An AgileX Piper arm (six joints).
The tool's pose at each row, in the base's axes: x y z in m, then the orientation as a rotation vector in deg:
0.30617, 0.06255, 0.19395, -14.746, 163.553, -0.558
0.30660, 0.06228, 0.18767, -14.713, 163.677, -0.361
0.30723, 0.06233, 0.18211, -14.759, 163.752, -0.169
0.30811, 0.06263, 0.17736, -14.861, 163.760, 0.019
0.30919, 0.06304, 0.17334, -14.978, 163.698, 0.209
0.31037, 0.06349, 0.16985, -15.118, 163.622, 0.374
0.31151, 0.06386, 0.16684, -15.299, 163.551, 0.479
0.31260, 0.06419, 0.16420, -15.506, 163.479, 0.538
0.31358, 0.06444, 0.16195, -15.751, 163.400, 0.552
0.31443, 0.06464, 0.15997, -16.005, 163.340, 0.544
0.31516, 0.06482, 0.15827, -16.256, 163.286, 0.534
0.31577, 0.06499, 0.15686, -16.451, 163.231, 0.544
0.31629, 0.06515, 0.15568, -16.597, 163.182, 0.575
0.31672, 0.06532, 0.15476, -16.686, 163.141, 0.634
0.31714, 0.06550, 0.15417, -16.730, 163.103, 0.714
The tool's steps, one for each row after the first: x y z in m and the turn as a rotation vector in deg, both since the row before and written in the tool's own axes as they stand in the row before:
0.00134, -0.00015, 0.00616, -0.141, 0.108, 0.048
0.00089, 0.00010, 0.00552, -0.142, 0.066, -0.009
0.00038, 0.00027, 0.00482, -0.139, 0.005, -0.051
-0.00002, 0.00031, 0.00417, -0.136, -0.064, -0.066
-0.00026, 0.00031, 0.00369, -0.121, -0.074, -0.085
-0.00033, 0.00022, 0.00322, -0.084, -0.061, -0.118
-0.00038, 0.00018, 0.00284, -0.056, -0.057, -0.140
-0.00036, 0.00011, 0.00244, -0.028, -0.058, -0.171
-0.00030, 0.00008, 0.00214, -0.016, -0.036, -0.178
-0.00026, 0.00007, 0.00184, -0.015, -0.030, -0.176
-0.00022, 0.00008, 0.00153, -0.022, -0.037, -0.136
-0.00020, 0.00008, 0.00128, -0.032, -0.037, -0.100
-0.00019, 0.00010, 0.00101, -0.046, -0.036, -0.058
-0.00027, 0.00010, 0.00069, -0.056, -0.039, -0.025

